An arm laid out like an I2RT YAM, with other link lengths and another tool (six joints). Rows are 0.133 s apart.
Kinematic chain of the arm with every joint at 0, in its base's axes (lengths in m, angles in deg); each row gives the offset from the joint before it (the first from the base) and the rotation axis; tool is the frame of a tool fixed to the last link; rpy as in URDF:
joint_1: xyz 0 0 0.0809 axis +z
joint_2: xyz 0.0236 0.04 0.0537 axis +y
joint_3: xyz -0.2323 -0.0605 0 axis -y
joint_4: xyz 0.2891 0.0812 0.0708 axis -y
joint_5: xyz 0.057 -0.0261 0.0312 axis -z
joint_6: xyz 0.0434 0 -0.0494 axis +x
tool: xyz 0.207 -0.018 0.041 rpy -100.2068 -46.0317 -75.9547
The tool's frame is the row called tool.
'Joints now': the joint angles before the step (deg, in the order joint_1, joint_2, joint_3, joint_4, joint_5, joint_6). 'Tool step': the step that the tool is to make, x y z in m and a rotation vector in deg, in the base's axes. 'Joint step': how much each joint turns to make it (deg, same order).
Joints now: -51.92 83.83 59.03 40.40 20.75 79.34
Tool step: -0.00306 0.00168 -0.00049 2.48 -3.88 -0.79
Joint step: 0.84 -0.55 1.40 -3.10 2.76 4.32
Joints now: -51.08 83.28 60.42 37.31 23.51 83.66
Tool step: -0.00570 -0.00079 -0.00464 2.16 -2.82 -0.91
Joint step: 0.10 -0.33 0.73 -2.42 1.82 3.52
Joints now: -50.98 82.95 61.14 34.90 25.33 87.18
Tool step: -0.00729 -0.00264 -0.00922 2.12 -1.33 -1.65
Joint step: -0.05 0.32 0.62 -2.09 2.06 2.21
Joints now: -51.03 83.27 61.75 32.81 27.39 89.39
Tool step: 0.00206 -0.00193 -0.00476 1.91 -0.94 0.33
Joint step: -0.03 0.30 1.34 -2.95 0.00 2.21
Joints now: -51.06 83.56 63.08 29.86 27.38 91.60
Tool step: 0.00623 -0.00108 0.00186 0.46 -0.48 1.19
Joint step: 0.01 0.31 1.12 -1.28 -1.06 0.94
